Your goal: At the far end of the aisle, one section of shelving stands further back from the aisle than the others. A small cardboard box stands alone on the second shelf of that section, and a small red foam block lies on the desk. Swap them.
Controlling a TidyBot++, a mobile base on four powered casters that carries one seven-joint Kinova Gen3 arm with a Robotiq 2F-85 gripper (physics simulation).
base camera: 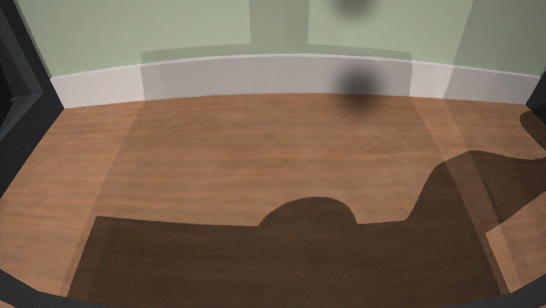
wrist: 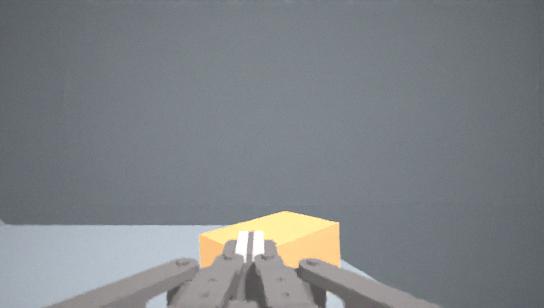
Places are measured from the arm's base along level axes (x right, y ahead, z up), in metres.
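Pixels of known places: gripper, fingertip midpoint: (wrist: pixel 251 247).
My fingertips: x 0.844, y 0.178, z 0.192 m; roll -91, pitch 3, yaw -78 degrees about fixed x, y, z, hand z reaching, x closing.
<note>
Behind a point stands the place of what it marks.
A small orange-tan box (wrist: pixel 312 245) @[x 0.889, y 0.144, z 0.178 m], the cardboard box by its look, rests on a pale grey-blue surface (wrist: pixel 100 250) @[x 0.968, y 0.383, z 0.137 m] at the bottom of the wrist view. My gripper (wrist: pixel 251 247) @[x 0.844, y 0.178, z 0.192 m] is shut, with its white-tipped fingers together and nothing between them. The fingers stand in front of the box and hide the middle of its near side. I cannot tell whether they touch it. The red foam block and the desk do not show in either view.
A plain dark grey surface (wrist: pixel 270 110) @[x 1.193, y 0.219, z 0.309 m] fills the wrist view behind the box. In the base camera view, a green wall (base camera: pixel 200 25) @[x -0.144, y 0.640, z -0.236 m] with a white baseboard (base camera: pixel 200 77) @[x -0.156, y 0.626, z -0.349 m] stands beyond the wooden floor (base camera: pixel 250 145) @[x -0.042, y 0.469, z -0.397 m]. Dark structures stand at the left (base camera: pixel 30 115) @[x -0.543, y 0.508, z -0.334 m] and right edges.
</note>
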